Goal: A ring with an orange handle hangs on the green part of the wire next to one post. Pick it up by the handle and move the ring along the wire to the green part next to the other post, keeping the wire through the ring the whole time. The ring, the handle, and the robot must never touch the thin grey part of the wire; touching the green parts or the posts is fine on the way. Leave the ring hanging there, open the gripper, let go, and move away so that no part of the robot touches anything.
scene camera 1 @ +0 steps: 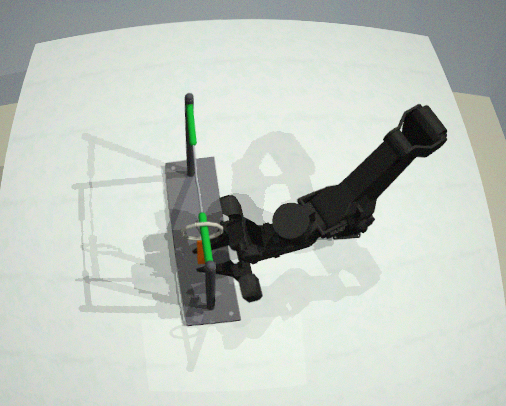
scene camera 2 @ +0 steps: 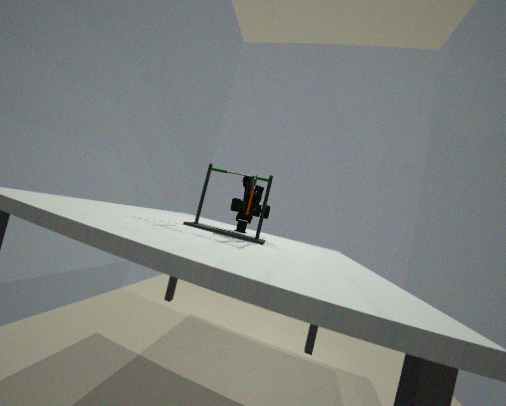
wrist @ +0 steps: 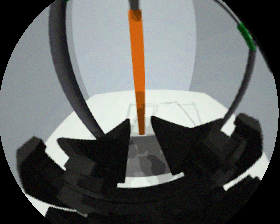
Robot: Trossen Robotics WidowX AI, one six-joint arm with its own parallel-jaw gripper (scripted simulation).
Path:
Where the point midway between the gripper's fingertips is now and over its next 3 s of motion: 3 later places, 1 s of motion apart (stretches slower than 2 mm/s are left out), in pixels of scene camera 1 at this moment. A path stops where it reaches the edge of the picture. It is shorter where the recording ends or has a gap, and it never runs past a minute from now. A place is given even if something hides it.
The gripper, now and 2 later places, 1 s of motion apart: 194,261; 218,254; 242,248

